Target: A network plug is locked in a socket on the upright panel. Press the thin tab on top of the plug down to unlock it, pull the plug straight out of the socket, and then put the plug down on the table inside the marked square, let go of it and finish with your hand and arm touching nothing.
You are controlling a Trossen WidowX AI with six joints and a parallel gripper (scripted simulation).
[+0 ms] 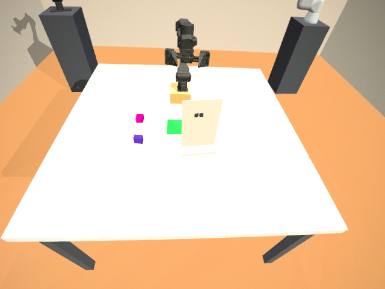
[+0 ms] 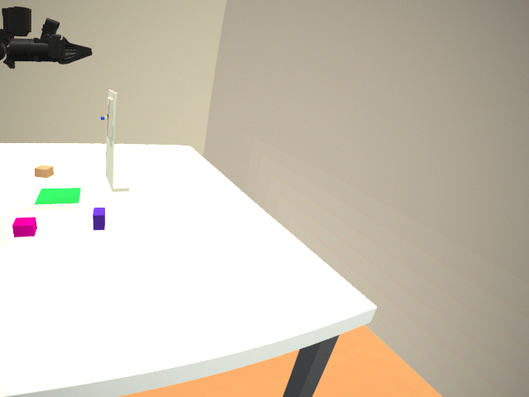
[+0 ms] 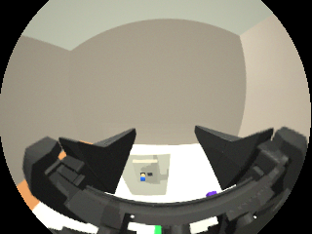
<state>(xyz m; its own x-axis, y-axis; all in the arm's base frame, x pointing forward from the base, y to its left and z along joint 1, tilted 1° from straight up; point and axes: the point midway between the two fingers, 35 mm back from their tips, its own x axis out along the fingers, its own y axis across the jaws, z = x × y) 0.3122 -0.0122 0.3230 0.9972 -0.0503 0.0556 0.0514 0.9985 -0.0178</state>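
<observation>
My gripper tip is now 6 cm short of the network plug, 6 cm to the right of it and 18 cm above it. Round my gripper tip: green marked square 8 cm behind, 3 cm to the right, 40 cm below; then upright panel 8 cm ahead, 5 cm to the left, 27 cm below.
</observation>
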